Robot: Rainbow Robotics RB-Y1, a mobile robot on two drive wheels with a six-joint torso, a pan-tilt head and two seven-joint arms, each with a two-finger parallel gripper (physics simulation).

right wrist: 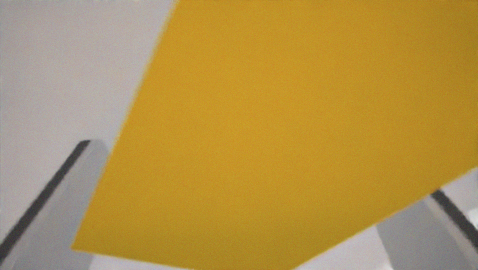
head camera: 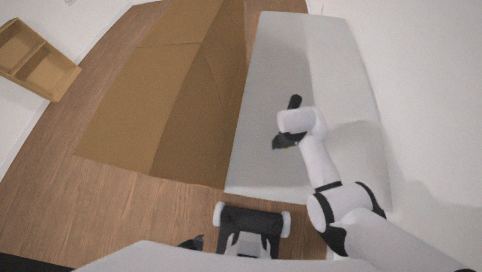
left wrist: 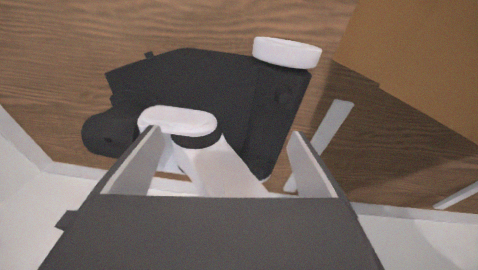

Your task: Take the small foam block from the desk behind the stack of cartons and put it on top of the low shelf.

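Seen in the pictures: left gripper, fingertip midpoint: (head camera: 200, 246) (left wrist: 227, 137); right gripper, fingertip midpoint: (head camera: 284, 145); robot's base, link origin: (head camera: 251, 217).
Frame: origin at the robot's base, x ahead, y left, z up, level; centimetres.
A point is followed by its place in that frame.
Observation:
The yellow foam block (head camera: 286, 147) {x 42.1, y -11.2, z 73.2 cm} (right wrist: 280, 110) is on the grey desk (head camera: 265, 170) {x 30.7, y -2.7, z 72.0 cm}. It fills much of the right wrist view, and a small bit of it shows beside the right gripper in the head view. My right gripper (head camera: 275, 144) {x 43.3, y -10.3, z 72.1 cm} (right wrist: 232, 147) {x 43.3, y -10.3, z 72.1 cm} is open, low over the desk. The block lies across the space between its fingers and hides part of the finger at the picture's right. My left gripper (head camera: 196, 243) {x -12.2, y 25.1, z 52.5 cm} (left wrist: 227, 137) {x -12.2, y 25.1, z 52.5 cm} is open and empty, away from the desk. The wooden low shelf (head camera: 66, 86) {x 133.0, y 364.9, z 4.0 cm} is at the far left of the head view.
The brown carton stack (head camera: 145, 95) {x 40.6, y 35.3, z 108.0 cm} (left wrist: 425, 55) {x 19.4, y 32.3, z 31.8 cm} stands alongside the desk, with a narrow gap between them. My black wheeled base (head camera: 252, 220) {x 0.9, y -0.8, z 19.1 cm} (left wrist: 200, 80) {x -24.4, y 16.3, z 16.9 cm} is near the desk's near end. A white wall (head camera: 430, 100) {x 61.7, y -68.6, z 95.2 cm} runs beyond the desk. Wooden floor (head camera: 100, 200) {x -21.0, y 164.0, z 0.1 cm} lies around the cartons.

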